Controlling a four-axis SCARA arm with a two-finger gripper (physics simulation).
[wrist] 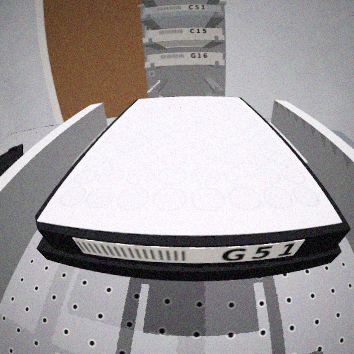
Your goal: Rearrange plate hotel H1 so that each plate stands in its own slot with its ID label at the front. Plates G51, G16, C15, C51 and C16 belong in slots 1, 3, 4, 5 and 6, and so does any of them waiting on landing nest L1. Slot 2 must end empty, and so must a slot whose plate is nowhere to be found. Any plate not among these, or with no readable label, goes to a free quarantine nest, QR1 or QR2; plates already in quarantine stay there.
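Places are measured from the arm's base along level axes (x back, y up, z left), in metres.
Pixels of known places: gripper, between the fingertips: (188, 111).
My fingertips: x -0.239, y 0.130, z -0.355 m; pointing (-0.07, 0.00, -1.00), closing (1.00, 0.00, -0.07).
Note:
For each thing: its top centre in the pictures, then the offset to it from my fingertips. "pt": a spot on its surface instead. Level surfaces: height alone.
- plate G51, centre of its top: (188, 122) dx +0.002, dy +0.002, dz +0.024 m
- plate hotel H1, a spot on its surface: (224, 75) pt dx +0.048, dy +0.000, dz -0.236 m
- C15, centre of its top: (183, 34) dx -0.015, dy +0.066, dz -0.167 m
- G16, centre of its top: (184, 53) dx -0.015, dy +0.038, dz -0.167 m
- perforated light grey deck, height of its surface: dy -0.117 m
- black object, a spot on its surface: (11, 156) pt dx -0.322, dy -0.067, dz -0.069 m
My gripper (188, 111) is shut on plate G51 (185, 165), a flat plate with a white top and black rim, held level between the two grey fingers. Its label with a barcode and "G51" faces the camera at the bottom. Beyond it stands the plate hotel H1 (224, 75). In it, plates C51 (175, 8), C15 (175, 32) and G16 (175, 57) lie one above the other, with their labels facing the camera. A slot level below G16 shows bare ledges. The lowest part of the hotel is hidden behind the held plate.
A perforated light grey deck (85, 305) lies below the held plate, with darker shadow bands across it. A black object (11, 156) shows at the left edge. A brown panel (95, 55) with a pale frame stands left of the hotel, against a grey wall (290, 45).

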